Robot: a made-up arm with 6 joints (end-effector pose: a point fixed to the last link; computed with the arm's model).
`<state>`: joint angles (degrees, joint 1 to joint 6).
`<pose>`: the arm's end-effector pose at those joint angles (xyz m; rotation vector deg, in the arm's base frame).
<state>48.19 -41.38 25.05 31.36 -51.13 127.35</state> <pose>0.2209 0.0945 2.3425 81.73 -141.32 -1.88</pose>
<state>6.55 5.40 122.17 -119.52 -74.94 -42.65</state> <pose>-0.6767 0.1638 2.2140 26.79 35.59 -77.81</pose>
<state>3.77 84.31 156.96 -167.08 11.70 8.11</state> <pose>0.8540 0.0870 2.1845 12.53 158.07 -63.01</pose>
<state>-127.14 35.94 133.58 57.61 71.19 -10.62</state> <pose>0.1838 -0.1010 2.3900 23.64 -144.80 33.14</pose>
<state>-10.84 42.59 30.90 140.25 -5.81 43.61</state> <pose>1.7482 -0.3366 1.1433 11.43 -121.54 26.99</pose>
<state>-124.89 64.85 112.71 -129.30 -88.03 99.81</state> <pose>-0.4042 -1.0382 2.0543 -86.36 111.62 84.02</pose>
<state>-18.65 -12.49 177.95 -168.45 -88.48 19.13</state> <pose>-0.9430 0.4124 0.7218 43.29 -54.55 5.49</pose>
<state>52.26 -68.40 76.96 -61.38 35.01 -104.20</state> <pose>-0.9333 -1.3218 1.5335 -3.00 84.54 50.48</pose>
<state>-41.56 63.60 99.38 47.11 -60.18 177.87</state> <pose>1.0697 -1.1314 1.7765 -50.59 -80.46 5.17</pose>
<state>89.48 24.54 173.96 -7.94 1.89 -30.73</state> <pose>-0.0511 -0.9333 1.8659 -79.56 -156.26 -6.98</pose>
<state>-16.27 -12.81 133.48 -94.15 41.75 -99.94</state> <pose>-1.1792 0.2218 1.8866 12.33 78.21 -0.96</pose>
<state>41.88 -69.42 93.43 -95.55 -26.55 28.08</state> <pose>-1.3912 -1.0140 1.2178 120.70 79.07 19.22</pose>
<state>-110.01 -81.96 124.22 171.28 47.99 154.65</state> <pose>0.6089 1.4350 0.3299 125.81 -110.99 13.48</pose>
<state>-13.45 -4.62 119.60 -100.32 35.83 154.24</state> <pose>-0.7867 0.0772 2.3210 -82.93 32.01 9.46</pose>
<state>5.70 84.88 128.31 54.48 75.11 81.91</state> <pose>1.2189 0.2959 1.8766 -99.68 85.42 -61.07</pose>
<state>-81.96 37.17 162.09 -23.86 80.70 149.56</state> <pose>-0.1427 0.5069 1.9460 -1.70 14.20 -95.38</pose>
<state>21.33 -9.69 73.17 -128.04 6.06 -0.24</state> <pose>-0.0346 0.0333 2.6682 35.74 141.32 -64.58</pose>
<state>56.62 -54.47 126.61 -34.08 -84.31 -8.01</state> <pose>-0.9448 -1.1264 1.1451 139.80 65.78 -45.91</pose>
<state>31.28 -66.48 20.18 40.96 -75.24 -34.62</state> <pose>-0.1858 -0.2778 2.1331 -59.92 -3.95 125.53</pose>
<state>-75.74 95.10 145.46 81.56 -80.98 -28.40</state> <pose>0.0877 -1.2563 1.6887 24.65 55.23 4.99</pose>
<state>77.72 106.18 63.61 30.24 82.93 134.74</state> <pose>0.2320 1.6212 0.1746 -158.02 58.25 -22.53</pose>
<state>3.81 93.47 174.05 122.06 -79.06 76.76</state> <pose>0.4919 -0.1482 1.9501 60.04 118.11 34.74</pose>
